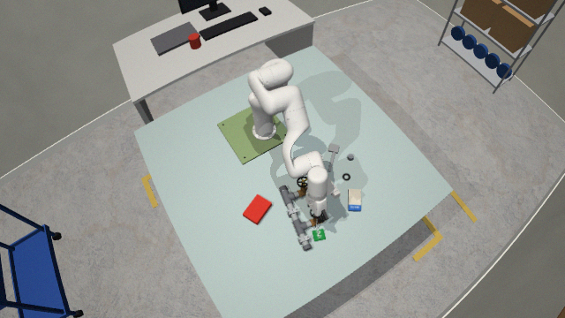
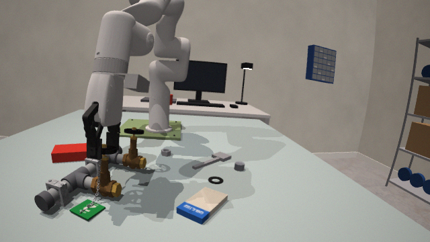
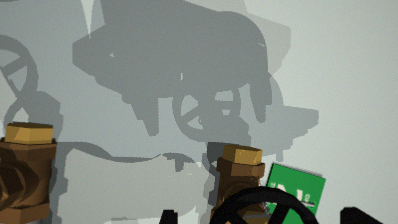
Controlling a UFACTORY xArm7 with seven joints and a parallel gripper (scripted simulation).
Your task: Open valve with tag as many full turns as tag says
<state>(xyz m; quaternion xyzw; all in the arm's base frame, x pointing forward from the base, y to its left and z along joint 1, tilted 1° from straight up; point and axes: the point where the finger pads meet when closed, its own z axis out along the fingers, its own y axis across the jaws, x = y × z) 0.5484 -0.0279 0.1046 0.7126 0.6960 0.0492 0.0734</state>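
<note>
My gripper is now 100 mm above the green tag, 80 mm short of it and 20 mm to the left of it. From my hand the other things lie so: box (220 mm to the left, 100 mm below, 10 mm ahead); then nut (280 mm behind, 100 mm to the left, 100 mm below); then red block (200 mm to the right, 170 mm behind, 90 mm below).
</note>
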